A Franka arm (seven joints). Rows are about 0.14 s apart.
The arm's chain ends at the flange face. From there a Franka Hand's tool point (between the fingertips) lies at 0.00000 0.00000 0.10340 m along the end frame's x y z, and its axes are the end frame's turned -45 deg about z.
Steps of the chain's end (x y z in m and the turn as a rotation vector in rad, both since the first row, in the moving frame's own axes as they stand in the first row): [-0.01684 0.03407 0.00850 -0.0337 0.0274 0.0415]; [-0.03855 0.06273 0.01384 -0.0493 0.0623 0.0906]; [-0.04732 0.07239 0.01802 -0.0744 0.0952 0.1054]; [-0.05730 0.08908 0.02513 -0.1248 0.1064 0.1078]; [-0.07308 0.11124 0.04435 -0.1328 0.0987 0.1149]
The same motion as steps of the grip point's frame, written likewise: [-0.03655 0.01664 0.00840 -0.0432 -0.0045 0.0415]; [-0.07104 0.02528 0.01351 -0.0789 0.0092 0.0906]; [-0.08379 0.03015 0.01727 -0.1199 0.0147 0.1054]; [-0.10575 0.03920 0.02374 -0.1635 -0.0130 0.1078]; [-0.13378 0.04365 0.04294 -0.1637 -0.0241 0.1149]
